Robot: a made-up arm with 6 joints.
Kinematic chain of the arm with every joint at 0, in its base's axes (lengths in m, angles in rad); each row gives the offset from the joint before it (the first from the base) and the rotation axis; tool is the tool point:
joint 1: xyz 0 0 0.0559 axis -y
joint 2: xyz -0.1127 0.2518 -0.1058 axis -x
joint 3: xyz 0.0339 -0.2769 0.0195 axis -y
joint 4: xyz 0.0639 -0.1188 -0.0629 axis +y
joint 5: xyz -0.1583 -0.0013 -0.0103 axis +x
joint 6: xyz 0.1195 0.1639 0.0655 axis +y
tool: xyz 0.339 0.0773 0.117
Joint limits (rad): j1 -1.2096..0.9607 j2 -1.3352..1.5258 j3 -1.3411..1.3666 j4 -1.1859..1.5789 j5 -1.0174..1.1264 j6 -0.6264..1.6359
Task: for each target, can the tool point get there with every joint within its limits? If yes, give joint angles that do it. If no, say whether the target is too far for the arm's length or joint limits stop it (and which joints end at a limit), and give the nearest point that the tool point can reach.
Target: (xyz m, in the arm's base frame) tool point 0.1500 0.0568 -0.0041
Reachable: yes | joints 0.1996 -0.8423 0.0070 -0.7316 0.7689 0.9890
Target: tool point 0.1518 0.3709 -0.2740
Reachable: yes | joints 0.1683 -0.6362 -0.9620 0.2689 -0.5192 -0.3012
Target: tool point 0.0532 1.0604 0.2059
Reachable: no: joint limits stop it (at a limit: joint 2, joint 3, joint 6) | nearest point 0.0713 0.7504 0.2570 | short by 0.315 m
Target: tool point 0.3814 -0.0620 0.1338
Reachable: yes | joints 0.4710 0.1796 0.6281 -0.3403 -0.5349 1.3239
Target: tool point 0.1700 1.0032 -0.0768
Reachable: no: joint limits stop it (at a limit: joint 1, joint 2, joint 3, joint 6) | nearest point 0.2094 0.7287 0.0171 | short by 0.293 m
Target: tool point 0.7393 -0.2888 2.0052
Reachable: no: too far | nearest point 0.2294 0.0652 0.6608 | short by 1.481 m
